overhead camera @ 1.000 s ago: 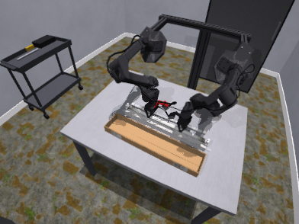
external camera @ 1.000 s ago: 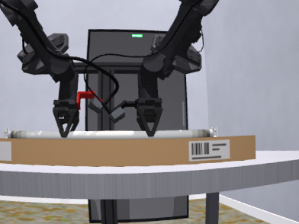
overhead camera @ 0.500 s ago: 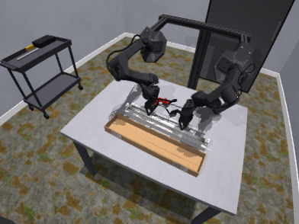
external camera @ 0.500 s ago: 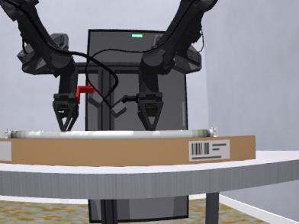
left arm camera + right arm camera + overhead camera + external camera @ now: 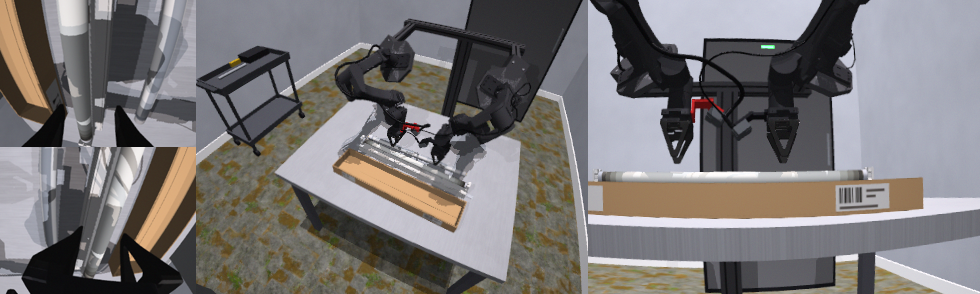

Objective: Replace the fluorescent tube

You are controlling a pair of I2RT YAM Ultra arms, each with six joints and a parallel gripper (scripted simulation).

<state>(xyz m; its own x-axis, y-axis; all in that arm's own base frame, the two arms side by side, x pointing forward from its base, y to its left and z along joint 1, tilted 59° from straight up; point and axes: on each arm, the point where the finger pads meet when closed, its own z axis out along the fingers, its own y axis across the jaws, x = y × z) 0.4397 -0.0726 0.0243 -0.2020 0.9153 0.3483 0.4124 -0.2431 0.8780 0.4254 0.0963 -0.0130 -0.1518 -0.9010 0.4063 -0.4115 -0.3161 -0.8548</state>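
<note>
My right gripper is now 3 cm short of the old fluorescent tube, 12 cm to the right of it and 5 cm above it. Round my right hand: light fixture 3 cm ahead, 12 cm to the left, 6 cm below; then carton 18 cm ahead, 10 cm to the left, 9 cm below; then LED tube 7 cm behind, 10 cm to the left, 10 cm below.
Right now my left hand is 12 cm to the left of the old fluorescent tube, 5 cm above it and 2 cm short of it. Also, from my left hand: light fixture (12 cm to the right, 6 cm below, 2 cm ahead); carton (17 cm ahead, 13 cm to the right, 9 cm below); LED tube (14 cm to the right, 10 cm below, 8 cm behind).
</note>
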